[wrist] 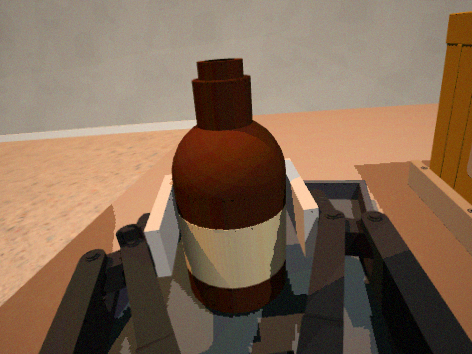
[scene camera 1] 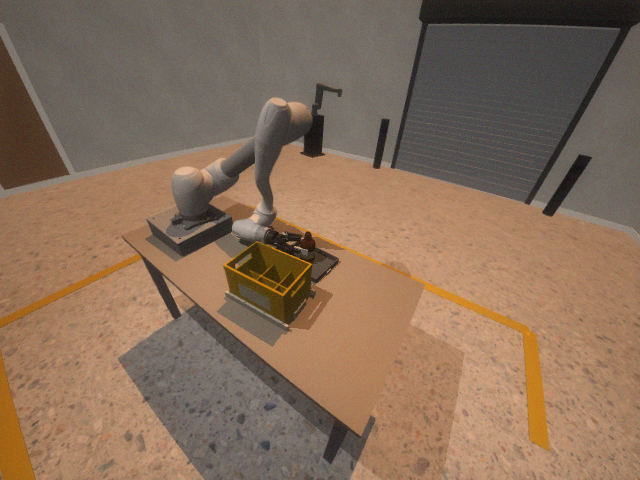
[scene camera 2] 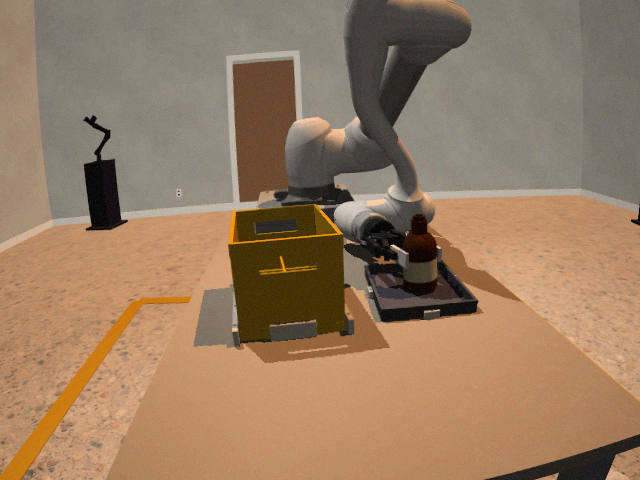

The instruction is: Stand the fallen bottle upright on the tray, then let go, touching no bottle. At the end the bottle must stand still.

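Places are measured from the arm's base along level axes (x ahead, y left, z up), in metres.
Pixels of known places: gripper, between the fingertips: [wrist: 230,185] [scene camera 1: 311,248] [scene camera 2: 424,258]; arm's base, origin of its link: [scene camera 1: 196,217] [scene camera 2: 312,198].
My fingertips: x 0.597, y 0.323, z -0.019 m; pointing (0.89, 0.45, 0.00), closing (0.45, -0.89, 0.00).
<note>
Ahead of a thing's pixels: the offset from my fingertips to its top centre. Level surfaces: height alone.
The brown bottle @(dx -0.015, dy -0.008, dz +0.087 m) [scene camera 1: 308,240] [scene camera 2: 419,272] [wrist: 230,175] with a cream label is upright over the floor of the dark tray @(dx -0.007, dy -0.014, dz -0.053 m) [scene camera 1: 327,270] [scene camera 2: 403,313]. Its base is at or very near the tray floor; whether it touches is hard to tell. My gripper [scene camera 1: 307,250] [scene camera 2: 419,254] [wrist: 230,185] comes in low from the side and is shut on the bottle, one pale pad on each side of its body, around the height of the label's upper edge. In the wrist view the bottle looks close to straight, with a very slight lean to the left.
A yellow crate @(dx +0.065, dy -0.280, dz +0.096 m) [scene camera 1: 268,295] [scene camera 2: 286,289] [wrist: 450,110] with inner dividers stands beside the tray, with pale strips [scene camera 2: 293,330] [wrist: 440,189] around its foot. Both are on the brown table @(dz -0.079 m) [scene camera 1: 361,330] [scene camera 2: 310,413]. The tray has low raised walls around the bottle.
</note>
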